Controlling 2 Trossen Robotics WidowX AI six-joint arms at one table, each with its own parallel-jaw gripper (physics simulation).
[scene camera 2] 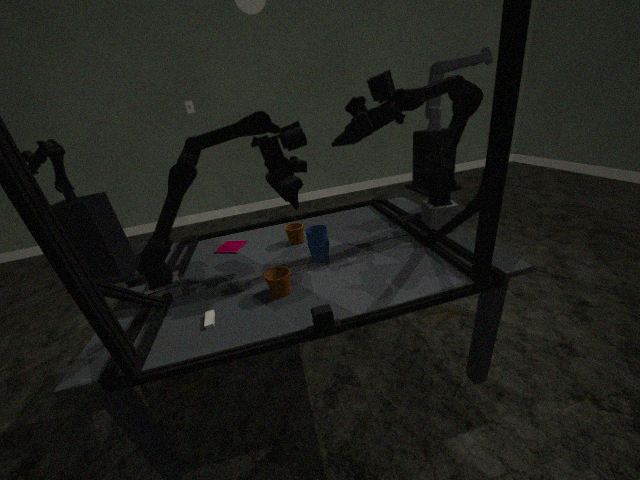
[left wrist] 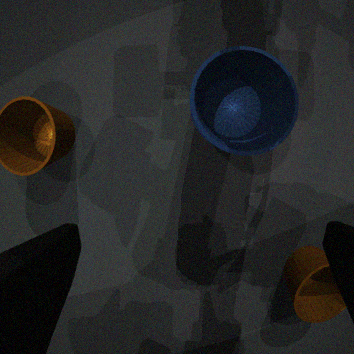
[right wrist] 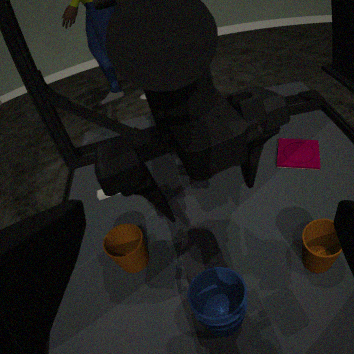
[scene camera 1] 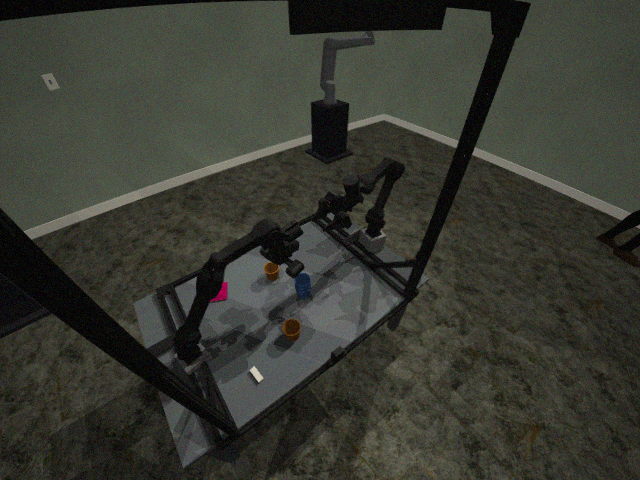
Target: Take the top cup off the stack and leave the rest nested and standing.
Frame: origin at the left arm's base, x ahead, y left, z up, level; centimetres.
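Where they show: left gripper, fingertip midpoint: [scene camera 2: 292, 204] [left wrist: 205, 237] [right wrist: 211, 202] [scene camera 1: 286, 270]; right gripper, fingertip midpoint: [scene camera 2: 333, 143] [right wrist: 215, 214] [scene camera 1: 317, 225]; left arm's base, link origin: [scene camera 2: 161, 282] [scene camera 1: 191, 354]; right arm's base, link origin: [scene camera 2: 439, 202] [scene camera 1: 373, 232].
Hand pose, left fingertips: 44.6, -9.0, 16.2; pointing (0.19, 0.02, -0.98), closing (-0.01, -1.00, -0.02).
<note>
Each offset is from my left fingertips to the top centre of the thing, as dx, dy, dz. "*": to the spot under its first point.
A blue stack of nested cups @(+5.9, -3.4, -9.2) [scene camera 1: 302, 286] [scene camera 2: 317, 243] [left wrist: 237, 112] [right wrist: 218, 312] stands upright near the middle of the table. Its open top cup shows in both wrist views, and the lower cups are mostly hidden inside one another. My left gripper [scene camera 2: 297, 205] [left wrist: 205, 237] [right wrist: 211, 202] is open and empty, pointing down above the table, clear of the stack; in its wrist view the stack lies above the space between the fingertips. My right gripper [scene camera 2: 333, 144] [right wrist: 215, 214] is open and empty, high and away from the stack on the right side.
One orange cup @(+3.9, +15.2, -13.8) [scene camera 1: 271, 271] [scene camera 2: 295, 234] [left wrist: 62, 132] [right wrist: 319, 252] stands behind the stack, another @(-11.9, -13.5, -13.8) [scene camera 1: 292, 329] [scene camera 2: 278, 282] [left wrist: 302, 262] [right wrist: 130, 250] in front. A pink square @(* -19.3, +27.0, -19.6) [scene camera 1: 220, 292] [scene camera 2: 231, 246] [right wrist: 298, 153] and a white block @(-32.4, -14.2, -19.3) [scene camera 1: 255, 374] [scene camera 2: 208, 319] lie farther left.
</note>
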